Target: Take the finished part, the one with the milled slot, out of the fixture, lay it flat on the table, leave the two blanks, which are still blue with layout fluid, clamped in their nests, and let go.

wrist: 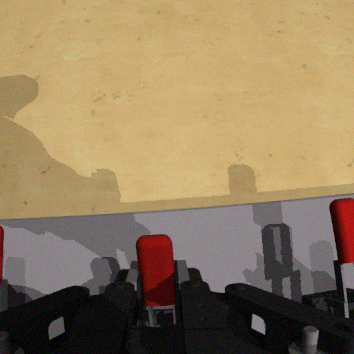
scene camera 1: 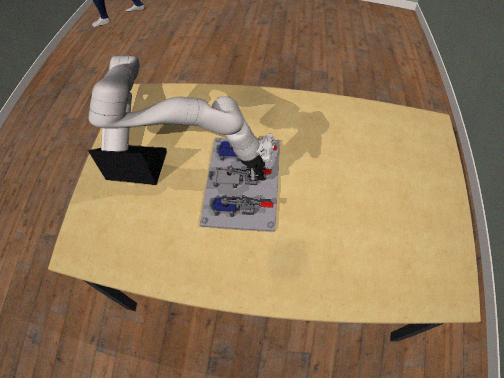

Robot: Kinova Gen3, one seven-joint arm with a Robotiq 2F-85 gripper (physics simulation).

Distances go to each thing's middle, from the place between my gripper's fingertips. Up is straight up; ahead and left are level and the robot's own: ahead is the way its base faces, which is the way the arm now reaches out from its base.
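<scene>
There is the fixture plate (scene camera 1: 266, 190), and my hand is 4 cm above it and 7 cm past it.
</scene>
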